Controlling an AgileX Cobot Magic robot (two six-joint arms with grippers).
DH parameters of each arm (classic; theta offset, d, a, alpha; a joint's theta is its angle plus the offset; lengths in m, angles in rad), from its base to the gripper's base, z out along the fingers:
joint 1: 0 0.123 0 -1.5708
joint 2: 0.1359 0 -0.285 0
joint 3: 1.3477 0 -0.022 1.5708
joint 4: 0 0.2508 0 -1.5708
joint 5: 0 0 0.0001 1.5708
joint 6: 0 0.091 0 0
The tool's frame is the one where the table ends.
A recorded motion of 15 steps. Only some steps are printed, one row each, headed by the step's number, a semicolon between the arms.
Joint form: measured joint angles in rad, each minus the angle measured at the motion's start. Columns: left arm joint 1, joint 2, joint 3, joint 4, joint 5, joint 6; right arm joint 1, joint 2, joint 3, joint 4, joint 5, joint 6.
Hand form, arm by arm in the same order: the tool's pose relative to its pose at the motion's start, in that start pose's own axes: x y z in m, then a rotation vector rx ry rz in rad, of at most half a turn. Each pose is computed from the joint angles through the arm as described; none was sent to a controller.
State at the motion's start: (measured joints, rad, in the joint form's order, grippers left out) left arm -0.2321 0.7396 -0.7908 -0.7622 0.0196 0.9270; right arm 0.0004 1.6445 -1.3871 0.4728 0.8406 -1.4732
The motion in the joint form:
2: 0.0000 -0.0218 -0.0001 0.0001 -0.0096 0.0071; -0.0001 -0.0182 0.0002 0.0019 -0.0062 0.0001
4: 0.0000 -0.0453 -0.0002 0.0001 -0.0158 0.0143; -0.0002 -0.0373 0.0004 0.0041 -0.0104 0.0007
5: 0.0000 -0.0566 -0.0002 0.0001 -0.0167 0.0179; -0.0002 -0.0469 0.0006 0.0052 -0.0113 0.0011
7: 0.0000 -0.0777 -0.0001 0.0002 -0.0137 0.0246; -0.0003 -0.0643 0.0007 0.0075 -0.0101 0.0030
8: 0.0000 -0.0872 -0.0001 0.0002 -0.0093 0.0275; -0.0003 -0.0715 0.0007 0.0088 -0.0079 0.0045
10: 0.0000 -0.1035 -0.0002 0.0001 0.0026 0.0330; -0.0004 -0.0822 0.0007 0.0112 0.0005 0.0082
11: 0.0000 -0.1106 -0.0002 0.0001 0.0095 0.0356; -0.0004 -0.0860 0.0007 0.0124 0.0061 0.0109
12: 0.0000 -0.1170 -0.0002 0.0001 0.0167 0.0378; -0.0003 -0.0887 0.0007 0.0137 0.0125 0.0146
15: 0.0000 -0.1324 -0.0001 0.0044 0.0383 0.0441; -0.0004 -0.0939 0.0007 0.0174 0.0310 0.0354
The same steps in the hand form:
2: -0.0045 0.0013 -0.0058 -0.0114 -0.0273 0.0074; -0.0028 -0.0003 -0.0069 0.0215 -0.0090 -0.0047
4: -0.0091 0.0023 -0.0123 -0.0205 -0.0542 0.0148; -0.0056 -0.0004 -0.0141 0.0417 -0.0184 -0.0089
5: -0.0111 0.0027 -0.0154 -0.0233 -0.0658 0.0184; -0.0070 -0.0002 -0.0178 0.0505 -0.0230 -0.0110
7: -0.0144 0.0030 -0.0212 -0.0248 -0.0847 0.0255; -0.0095 0.0004 -0.0244 0.0640 -0.0315 -0.0134
8: -0.0157 0.0029 -0.0239 -0.0230 -0.0914 0.0286; -0.0106 0.0008 -0.0271 0.0678 -0.0351 -0.0135
10: -0.0177 0.0024 -0.0284 -0.0166 -0.1005 0.0346; -0.0121 0.0020 -0.0312 0.0683 -0.0403 -0.0120
11: -0.0184 0.0020 -0.0304 -0.0124 -0.1034 0.0375; -0.0126 0.0026 -0.0326 0.0658 -0.0422 -0.0099
12: -0.0190 0.0017 -0.0321 -0.0079 -0.1054 0.0401; -0.0130 0.0033 -0.0336 0.0615 -0.0437 -0.0065
15: -0.0201 0.0004 -0.0364 0.0061 -0.1076 0.0520; -0.0137 0.0052 -0.0355 0.0467 -0.0469 0.0145

